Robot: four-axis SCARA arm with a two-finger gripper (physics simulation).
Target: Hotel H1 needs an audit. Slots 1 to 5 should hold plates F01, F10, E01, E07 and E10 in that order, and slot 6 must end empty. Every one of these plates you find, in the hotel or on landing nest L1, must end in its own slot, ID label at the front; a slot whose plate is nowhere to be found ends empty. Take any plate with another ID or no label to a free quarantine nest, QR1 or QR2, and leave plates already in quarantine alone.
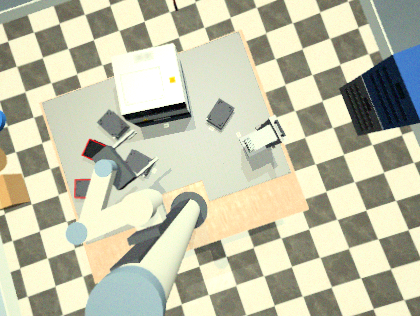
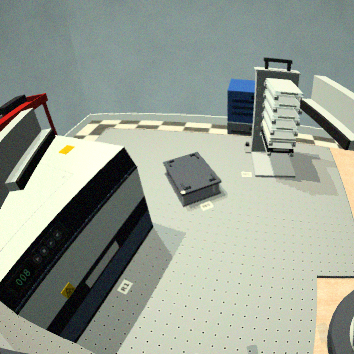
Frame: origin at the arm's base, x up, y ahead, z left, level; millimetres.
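Seen in the pictures: gripper, fingertip midpoint: (image 1: pixel 146 144) (image 2: pixel 176 96).
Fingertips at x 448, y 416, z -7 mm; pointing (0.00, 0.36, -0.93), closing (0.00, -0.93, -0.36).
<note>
Offsets run from my fingertips to a thing's middle. "*": to the spot under its first point.
Hotel H1 {dx -262, dy -124, dz -575 mm} (image 1: pixel 260 140) (image 2: pixel 259 107) stands upright at the table's right side, with a stack of several white plates {dx -228, dy -137, dz -546 mm} (image 2: pixel 282 112) in it; their IDs and slot numbers are too small to read. My gripper (image 1: pixel 137 152) (image 2: pixel 176 96) is open and empty, high over the table's left part, far from the hotel. Dark grey nests {* dx -385, dy +295, dz +283 mm} (image 1: pixel 113 123) {* dx -385, dy +7, dz +204 mm} (image 1: pixel 138 160) lie near and under the gripper; I cannot tell which is L1. A red-rimmed black quarantine nest {dx -408, dy +153, dz +446 mm} (image 1: pixel 93 149) and a red-rimmed grey one {dx -408, dy -55, dz +580 mm} (image 1: pixel 80 188) are at the left, both partly hidden by the arm.
A white instrument {dx -312, dy +388, dz -66 mm} (image 1: pixel 147 82) (image 2: pixel 60 200) with a dark front stands at the back left. Another dark grey nest {dx -407, dy +119, dz -404 mm} (image 1: pixel 220 114) (image 2: pixel 192 172) with a bare top lies between it and the hotel. The arm's base column (image 1: pixel 189 209) stands at the table's front edge.
</note>
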